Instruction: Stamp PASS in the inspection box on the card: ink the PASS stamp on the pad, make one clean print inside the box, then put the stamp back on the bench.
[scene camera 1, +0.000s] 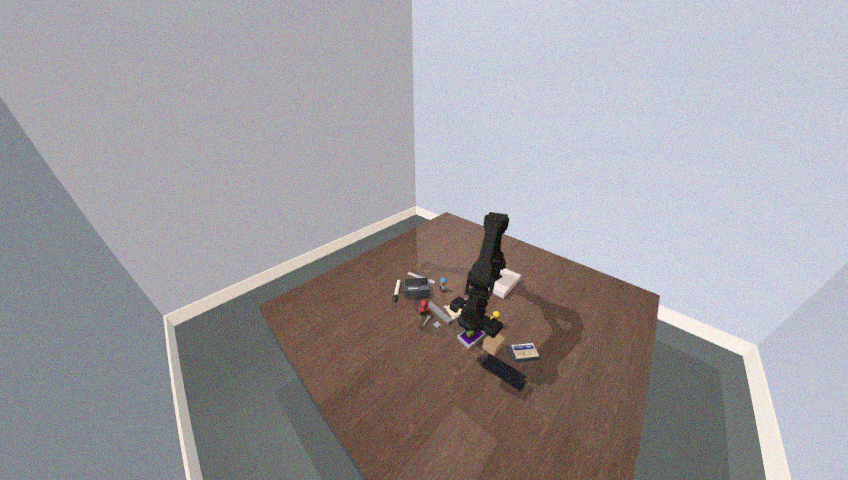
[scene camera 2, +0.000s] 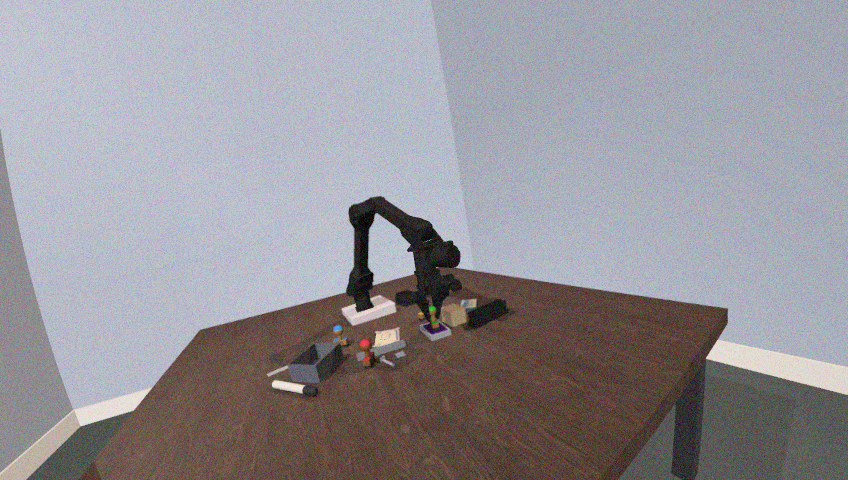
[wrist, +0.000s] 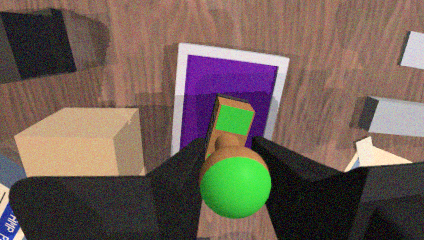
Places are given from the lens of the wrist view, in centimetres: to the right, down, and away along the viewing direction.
gripper (wrist: 228, 145): 1, 1, 11
green-knobbed stamp (wrist: 234, 181): 1, 2, 7
tan box (wrist: 86, 141): -6, 1, 10
ink pad (wrist: 203, 71): 0, -3, 12
The marked spots on the green-knobbed stamp and the ink pad are 7 cm apart.
